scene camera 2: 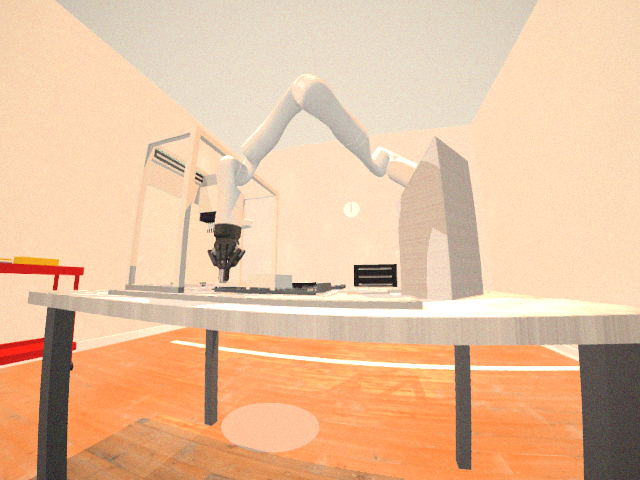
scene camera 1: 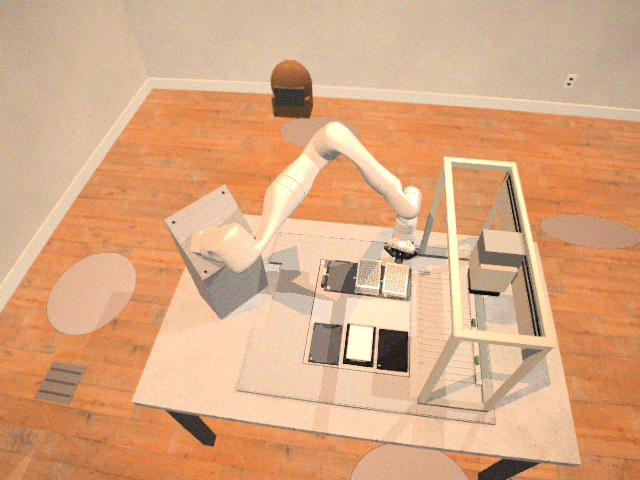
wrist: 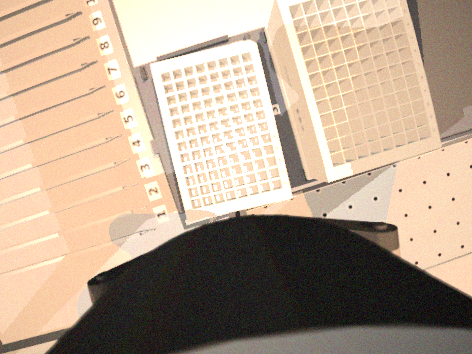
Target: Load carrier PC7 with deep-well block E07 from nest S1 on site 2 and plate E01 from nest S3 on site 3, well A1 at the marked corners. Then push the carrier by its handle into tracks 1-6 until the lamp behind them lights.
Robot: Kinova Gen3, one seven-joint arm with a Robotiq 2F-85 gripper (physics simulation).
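The long dark carrier lies left of the numbered tracks in the first scene view. The tall deep-well block stands on its middle part. The lower white plate lies on its end nearest the tracks, beside a label 3. Whether the plate is fully seated is unclear. The carrier's name and marked corners are not legible. My gripper is shut and empty, above the deck by the plate's far short edge. The black housing hides its fingertips in the wrist view.
A tall pale frame with a boxy head stands over the track side. Nearer the front are a grey nest, a white plate on a dark nest, and a black nest. Small green parts sit behind the tracks.
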